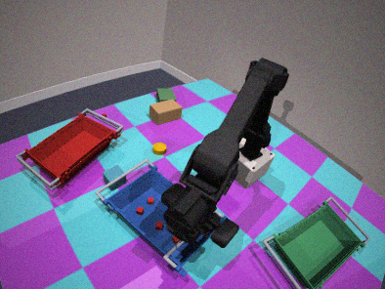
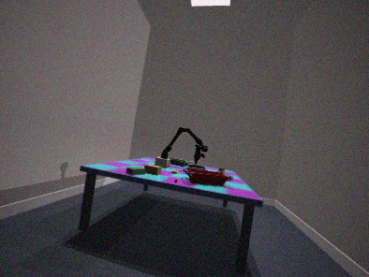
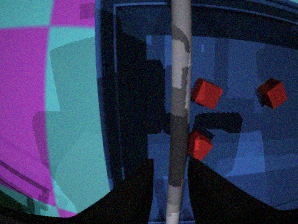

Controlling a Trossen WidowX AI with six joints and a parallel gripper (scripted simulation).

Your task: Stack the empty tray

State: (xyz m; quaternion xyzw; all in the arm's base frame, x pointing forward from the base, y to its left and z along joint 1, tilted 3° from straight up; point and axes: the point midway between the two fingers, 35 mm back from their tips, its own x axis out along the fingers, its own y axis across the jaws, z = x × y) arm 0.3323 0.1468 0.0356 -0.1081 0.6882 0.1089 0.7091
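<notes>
The dark teal block is 110 mm ahead of my gripper tip, 300 mm to the right of it and 50 mm below it. Round my gripper tip: green tray: 310 mm behind, 240 mm to the left, 30 mm below; tan box: 220 mm behind, 560 mm to the right, 40 mm below; yellow disc: 100 mm behind, 370 mm to the right, 60 mm below.
</notes>
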